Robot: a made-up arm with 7 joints. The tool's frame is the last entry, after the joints. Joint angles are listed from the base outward.
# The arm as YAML. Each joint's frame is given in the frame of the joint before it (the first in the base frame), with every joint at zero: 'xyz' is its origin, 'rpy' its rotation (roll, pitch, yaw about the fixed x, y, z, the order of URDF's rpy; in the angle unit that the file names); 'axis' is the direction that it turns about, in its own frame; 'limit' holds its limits. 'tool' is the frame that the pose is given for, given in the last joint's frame.
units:
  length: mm
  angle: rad
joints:
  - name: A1
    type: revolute
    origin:
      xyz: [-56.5, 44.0, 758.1]
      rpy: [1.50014, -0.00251, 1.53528]
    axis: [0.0, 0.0, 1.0]
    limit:
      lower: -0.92
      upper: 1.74
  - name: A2
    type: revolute
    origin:
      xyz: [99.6, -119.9, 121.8]
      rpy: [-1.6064, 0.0, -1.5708]
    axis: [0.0, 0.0, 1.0]
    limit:
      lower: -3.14
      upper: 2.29
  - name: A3
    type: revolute
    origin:
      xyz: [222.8, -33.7, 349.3]
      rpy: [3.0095, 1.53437, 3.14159]
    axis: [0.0, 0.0, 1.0]
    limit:
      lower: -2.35
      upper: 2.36
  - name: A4
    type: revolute
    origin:
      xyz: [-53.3, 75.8, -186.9]
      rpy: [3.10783, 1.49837, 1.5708]
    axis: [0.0, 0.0, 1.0]
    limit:
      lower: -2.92
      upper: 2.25
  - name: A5
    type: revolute
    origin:
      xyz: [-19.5, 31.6, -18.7]
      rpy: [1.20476, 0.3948, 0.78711]
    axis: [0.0, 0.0, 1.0]
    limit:
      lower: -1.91
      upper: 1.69
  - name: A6
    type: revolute
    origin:
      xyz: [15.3, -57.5, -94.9]
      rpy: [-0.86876, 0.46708, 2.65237]
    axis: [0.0, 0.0, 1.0]
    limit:
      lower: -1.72
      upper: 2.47
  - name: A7
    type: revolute
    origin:
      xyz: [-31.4, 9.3, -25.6]
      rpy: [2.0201, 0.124, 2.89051]
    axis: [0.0, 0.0, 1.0]
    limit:
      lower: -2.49
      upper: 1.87
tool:
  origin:
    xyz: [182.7, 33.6, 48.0]
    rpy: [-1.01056, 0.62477, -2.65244]
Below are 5 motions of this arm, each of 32 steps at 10 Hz.
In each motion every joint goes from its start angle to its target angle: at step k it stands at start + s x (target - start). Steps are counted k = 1, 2, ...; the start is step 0. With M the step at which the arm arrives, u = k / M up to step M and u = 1 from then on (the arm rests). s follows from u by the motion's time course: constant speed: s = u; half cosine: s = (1 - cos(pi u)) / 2; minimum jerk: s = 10 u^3 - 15 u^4 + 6 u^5.
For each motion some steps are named. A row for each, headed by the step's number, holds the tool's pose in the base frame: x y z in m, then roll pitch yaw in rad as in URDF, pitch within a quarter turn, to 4 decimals.
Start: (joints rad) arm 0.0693 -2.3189 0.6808 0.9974 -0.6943 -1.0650 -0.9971
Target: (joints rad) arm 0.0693 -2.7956 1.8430 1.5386 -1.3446 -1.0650 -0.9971
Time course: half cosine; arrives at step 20
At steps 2, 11, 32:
2: 0.3544 0.8086 0.7984 -1.6323 0.4173 -2.5938
11: 0.0018 0.8466 1.0104 -1.4472 0.9932 -1.6176
32: -0.2827 0.6900 0.9859 -0.6919 0.8909 -0.3523

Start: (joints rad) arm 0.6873 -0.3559 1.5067 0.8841 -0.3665 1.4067 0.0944
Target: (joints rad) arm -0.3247 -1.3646 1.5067 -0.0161 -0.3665 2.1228 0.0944
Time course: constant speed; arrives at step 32
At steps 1, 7, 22, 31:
1: 0.0213 0.6055 1.0286 -2.4843 0.6603 0.0130
7: 0.0318 0.6155 0.9175 -2.6427 0.5778 -0.0263
22: 0.0489 0.5591 0.6604 -3.0072 0.4207 0.0015
31: 0.0547 0.4778 0.5308 3.0623 0.3891 0.0748

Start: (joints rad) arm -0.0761 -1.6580 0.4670 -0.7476 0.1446 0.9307 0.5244
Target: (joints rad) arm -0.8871 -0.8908 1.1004 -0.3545 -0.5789 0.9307 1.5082
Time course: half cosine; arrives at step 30
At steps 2, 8, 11, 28, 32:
2: 0.0037 0.6864 0.4800 1.7090 -0.4913 -1.2536
8: 0.0397 0.6789 0.4097 1.6689 -0.5522 -1.4235
11: 0.0756 0.6614 0.3503 1.6498 -0.6093 -1.5927
28: 0.2921 0.3309 0.0993 2.0000 -0.7703 -3.0203
32: 0.2947 0.3223 0.0973 2.0093 -0.7659 -3.0476

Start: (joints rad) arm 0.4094 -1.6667 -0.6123 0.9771 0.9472 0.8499 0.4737
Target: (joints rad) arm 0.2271 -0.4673 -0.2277 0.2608 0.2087 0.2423 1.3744
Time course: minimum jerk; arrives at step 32
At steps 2, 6, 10, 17, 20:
2: 0.1505 0.2973 0.8055 0.6086 -0.1748 1.4655
6: 0.1450 0.2967 0.7770 0.6501 -0.2664 1.4439
10: 0.1160 0.3052 0.7004 0.7886 -0.5056 1.3153
17: -0.0354 0.4025 0.5630 1.4400 -0.8187 0.3669
20: -0.0967 0.4669 0.5483 1.6256 -0.7600 -0.0939

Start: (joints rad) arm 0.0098 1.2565 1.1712 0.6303 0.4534 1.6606 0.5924
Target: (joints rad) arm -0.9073 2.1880 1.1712 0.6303 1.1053 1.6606 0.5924
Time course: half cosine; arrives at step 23
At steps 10, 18, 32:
10: 0.1176 0.4695 0.4832 -1.0269 0.4776 3.0762
18: 0.1066 0.2714 0.3259 -0.8164 0.2619 2.7933
32: 0.1003 0.2192 0.3055 -0.7616 0.2590 2.7016

